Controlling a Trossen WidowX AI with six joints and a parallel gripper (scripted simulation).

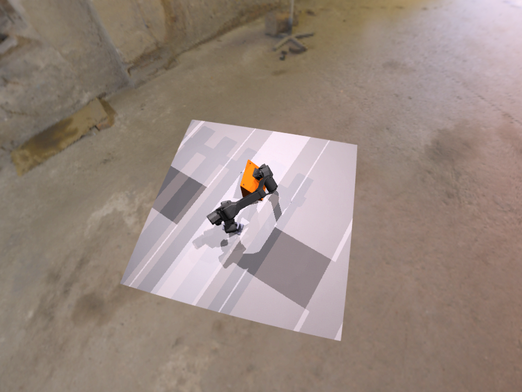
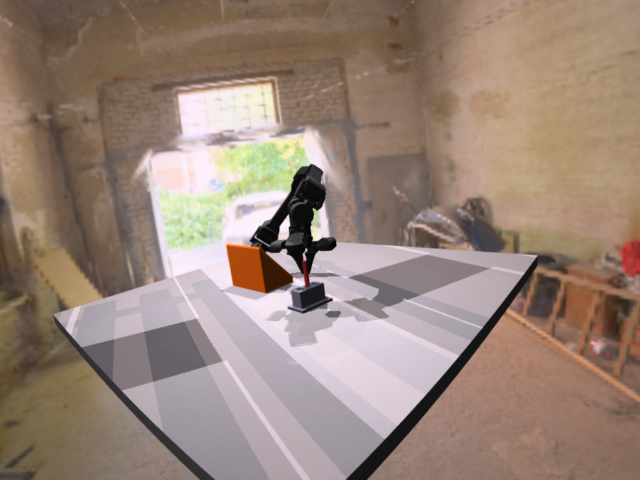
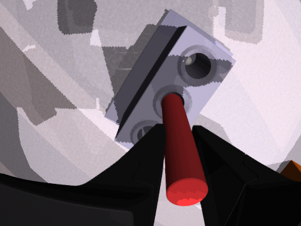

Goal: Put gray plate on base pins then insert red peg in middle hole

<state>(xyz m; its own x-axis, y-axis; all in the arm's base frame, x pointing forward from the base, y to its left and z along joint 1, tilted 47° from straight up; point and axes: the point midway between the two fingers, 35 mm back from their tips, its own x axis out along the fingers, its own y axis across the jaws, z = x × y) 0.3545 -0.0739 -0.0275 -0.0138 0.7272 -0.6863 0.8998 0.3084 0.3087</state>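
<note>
Right now the red peg is right at my gripper tip. From my gripper tip the other things lie so: gray plate 5 cm below; then base 9 cm below.
</note>
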